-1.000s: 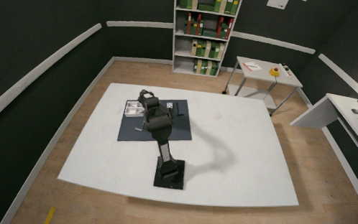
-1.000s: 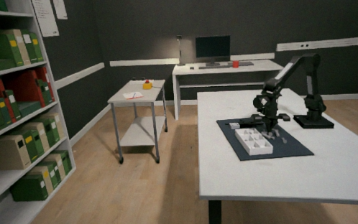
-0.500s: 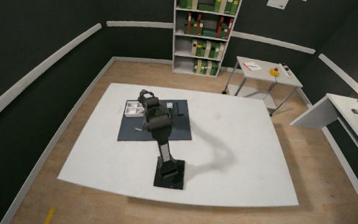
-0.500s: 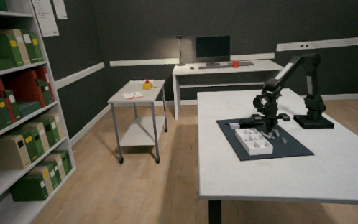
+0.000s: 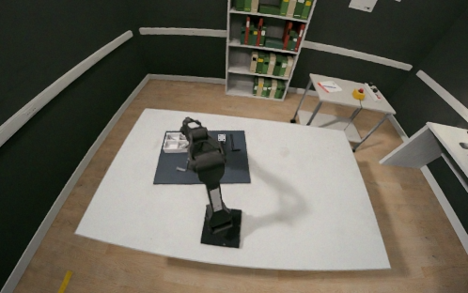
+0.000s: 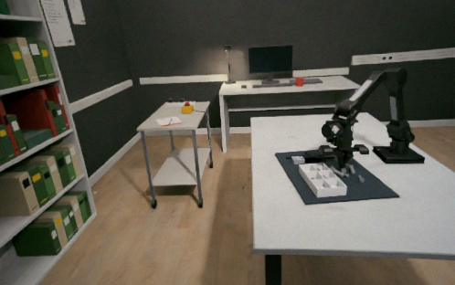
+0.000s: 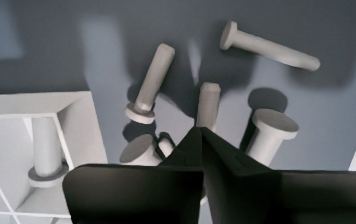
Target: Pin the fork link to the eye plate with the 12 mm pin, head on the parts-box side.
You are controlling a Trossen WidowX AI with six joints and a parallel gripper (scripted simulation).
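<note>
Right now the pin is 40 mm below my hand, 30 mm ahead of it and 20 mm to the right of it. Round my hand: dark blue mat (60 mm ahead, 50 mm below); eye plate (100 mm to the right, 100 mm ahead, 40 mm below); white parts box (110 mm to the left, 100 mm ahead, 40 mm below).
</note>
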